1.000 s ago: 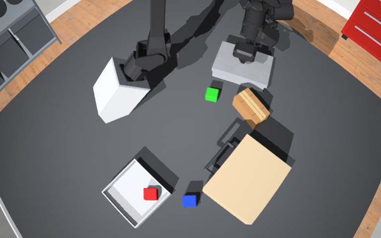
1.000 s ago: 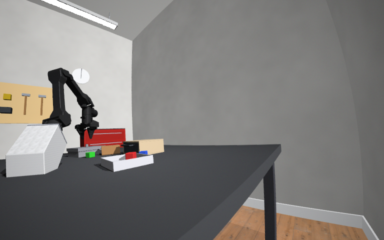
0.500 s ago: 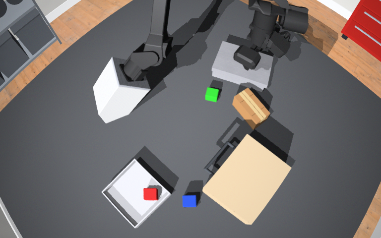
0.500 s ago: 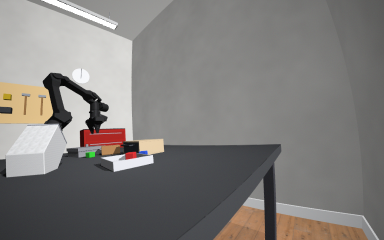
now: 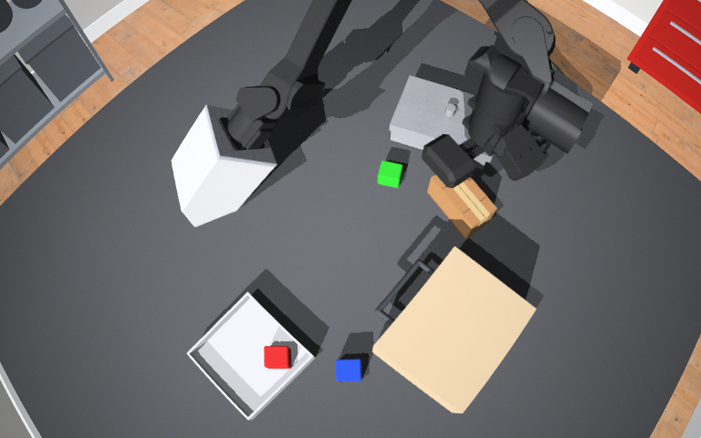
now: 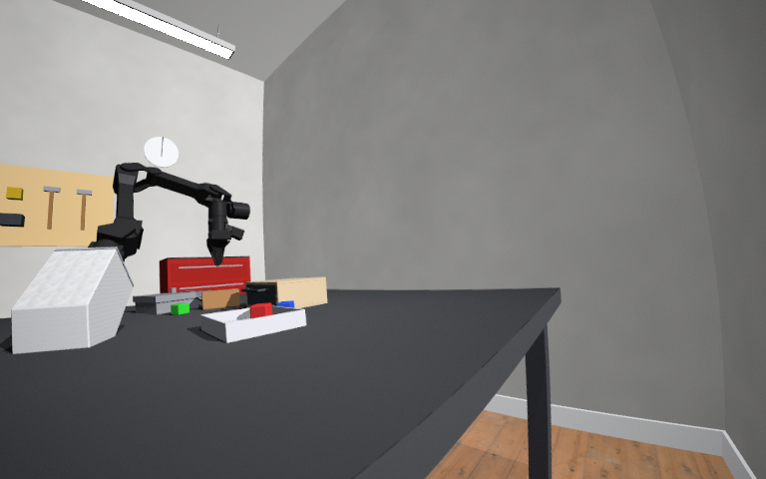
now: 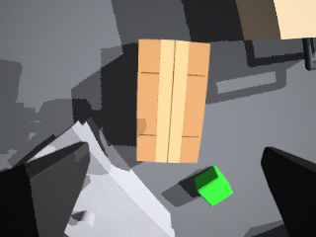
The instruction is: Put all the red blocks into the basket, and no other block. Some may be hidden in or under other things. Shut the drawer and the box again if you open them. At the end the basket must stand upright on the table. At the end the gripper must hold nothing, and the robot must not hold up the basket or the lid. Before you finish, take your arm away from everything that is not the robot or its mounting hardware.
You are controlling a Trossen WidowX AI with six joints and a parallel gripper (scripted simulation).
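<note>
Now: the brown cardboard box 130 mm below my hand. From my hand the other things lie so: knobbed lid: 140 mm behind, 80 mm to the left, 120 mm below; blue block: 130 mm ahead, 310 mm to the right, 150 mm below; tan drawer unit: 180 mm ahead, 140 mm to the right, 130 mm below.
</note>
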